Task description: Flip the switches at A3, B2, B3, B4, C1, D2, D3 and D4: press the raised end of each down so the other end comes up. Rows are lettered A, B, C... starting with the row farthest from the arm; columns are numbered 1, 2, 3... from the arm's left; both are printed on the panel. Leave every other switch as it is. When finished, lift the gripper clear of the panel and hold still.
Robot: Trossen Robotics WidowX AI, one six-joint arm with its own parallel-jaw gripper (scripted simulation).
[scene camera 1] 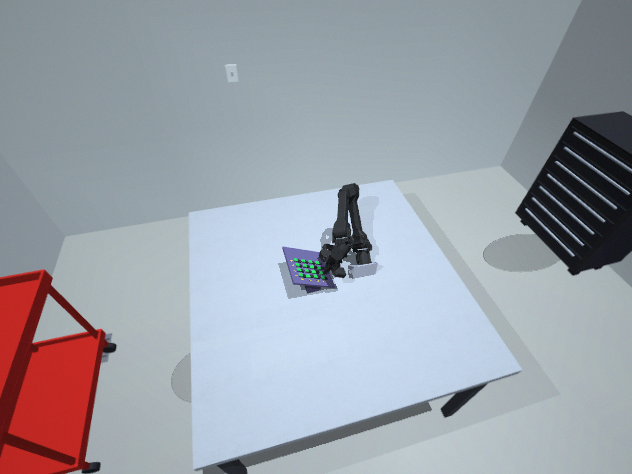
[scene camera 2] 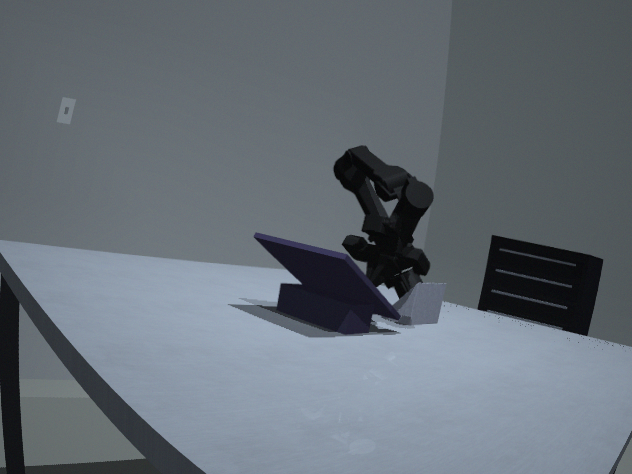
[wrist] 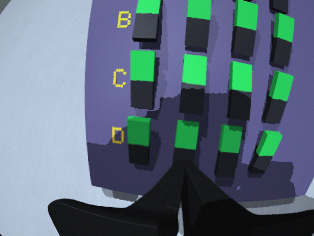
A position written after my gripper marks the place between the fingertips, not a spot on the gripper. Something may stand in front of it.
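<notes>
My gripper (scene camera 2: 366,291) is shut, with nothing in it, and you can see it in the wrist view (wrist: 182,166) too. I can also see a switch (wrist: 142,62), another switch (wrist: 138,128), and then one more switch (wrist: 186,135).
</notes>
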